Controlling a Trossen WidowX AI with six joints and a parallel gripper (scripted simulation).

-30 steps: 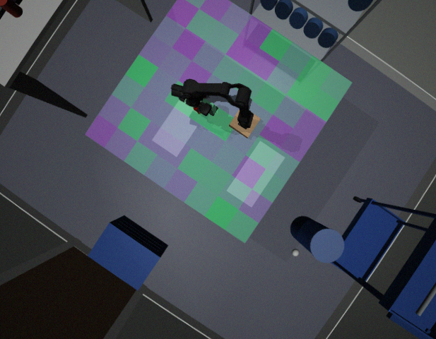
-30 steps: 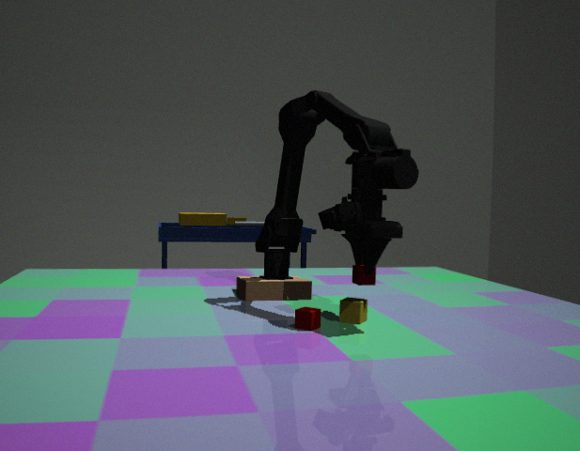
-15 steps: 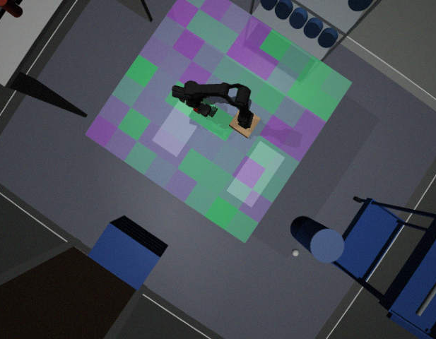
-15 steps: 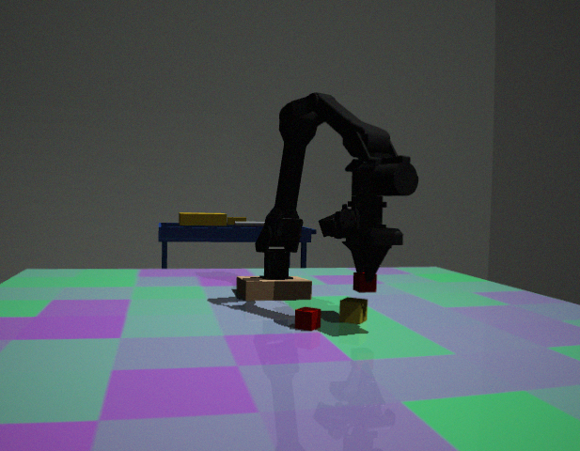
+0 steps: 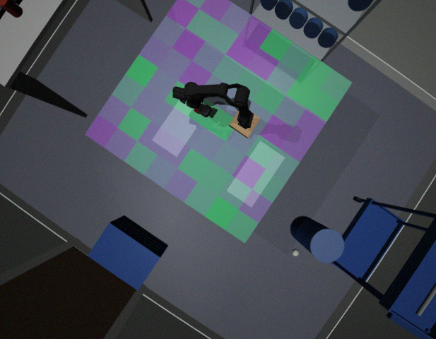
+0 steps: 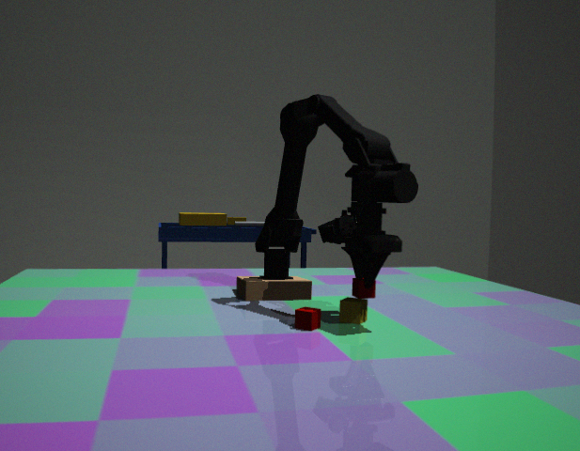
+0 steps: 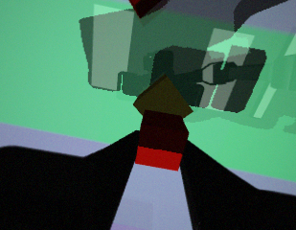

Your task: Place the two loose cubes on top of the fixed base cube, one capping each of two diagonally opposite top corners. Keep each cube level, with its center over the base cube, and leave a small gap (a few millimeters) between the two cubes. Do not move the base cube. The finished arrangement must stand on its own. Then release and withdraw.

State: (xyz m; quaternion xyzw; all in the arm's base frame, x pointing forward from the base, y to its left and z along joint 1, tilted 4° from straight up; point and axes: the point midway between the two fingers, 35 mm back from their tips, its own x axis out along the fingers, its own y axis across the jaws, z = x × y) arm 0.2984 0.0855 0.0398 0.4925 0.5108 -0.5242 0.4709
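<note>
The yellow base cube is 20 mm to the right of my gripper tip and 40 mm below it. Also, from my gripper tip: red cube 30 mm ahead, 120 mm to the right, 50 mm below.
</note>
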